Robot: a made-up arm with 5 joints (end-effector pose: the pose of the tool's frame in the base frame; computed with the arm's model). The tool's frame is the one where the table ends.
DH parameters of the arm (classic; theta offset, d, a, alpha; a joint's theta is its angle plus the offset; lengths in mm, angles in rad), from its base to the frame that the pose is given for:
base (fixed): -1.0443 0 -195.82 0
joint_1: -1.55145 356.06 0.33 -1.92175
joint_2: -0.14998 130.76 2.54 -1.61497
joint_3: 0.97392 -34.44 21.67 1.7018
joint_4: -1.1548 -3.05 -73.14 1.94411
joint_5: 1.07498 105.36 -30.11 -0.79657
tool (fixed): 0.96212 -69.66 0 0
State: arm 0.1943 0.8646 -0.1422 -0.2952 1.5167
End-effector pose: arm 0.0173 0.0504 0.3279 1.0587 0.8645 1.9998
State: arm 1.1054 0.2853 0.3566 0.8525 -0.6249
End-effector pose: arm 0.0722 0.2663 0.3343 -1.0660 0.1370 -1.6506
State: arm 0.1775 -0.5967 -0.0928 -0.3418 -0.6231
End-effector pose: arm -0.0479 0.1263 0.2505 -2.6854 -0.7313 -1.4151
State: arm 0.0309 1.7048 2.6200 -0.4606 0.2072
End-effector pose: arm -0.0068 0.0473 0.2569 2.7921 -1.0581 1.6451
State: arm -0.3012 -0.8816 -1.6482 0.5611 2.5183
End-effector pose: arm 0.0118 0.1040 0.2901 0.4042 0.0134 -3.1047
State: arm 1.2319 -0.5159 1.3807 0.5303 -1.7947
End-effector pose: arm 0.1342 0.1654 0.2989 0.6229 -0.0932 2.8629
